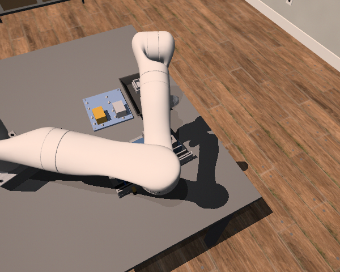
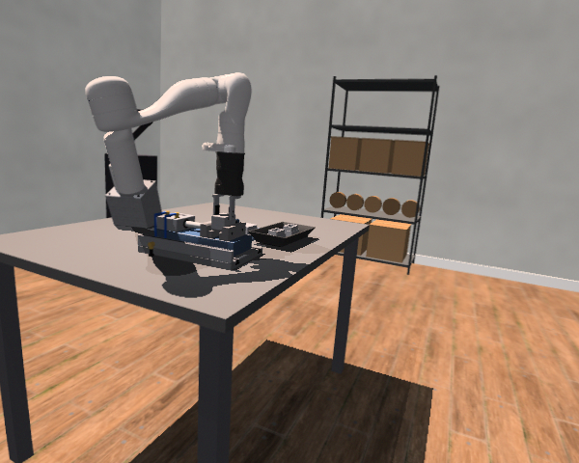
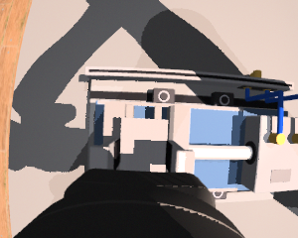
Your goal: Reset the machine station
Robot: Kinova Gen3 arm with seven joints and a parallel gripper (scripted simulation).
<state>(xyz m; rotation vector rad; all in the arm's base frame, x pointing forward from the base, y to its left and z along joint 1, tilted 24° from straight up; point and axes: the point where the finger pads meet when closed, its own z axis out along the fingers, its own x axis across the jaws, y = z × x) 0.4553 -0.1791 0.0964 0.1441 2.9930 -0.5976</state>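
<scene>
My gripper is now 3 cm short of the fixed jaw and 5 cm above it. Round my hand: yellow brass blank (11 cm behind, 28 cm to the left, 10 cm below); then vise (7 cm behind, 1 cm to the left, 9 cm below); then infeed plate (6 cm behind, 31 cm to the left, 12 cm below).
</scene>
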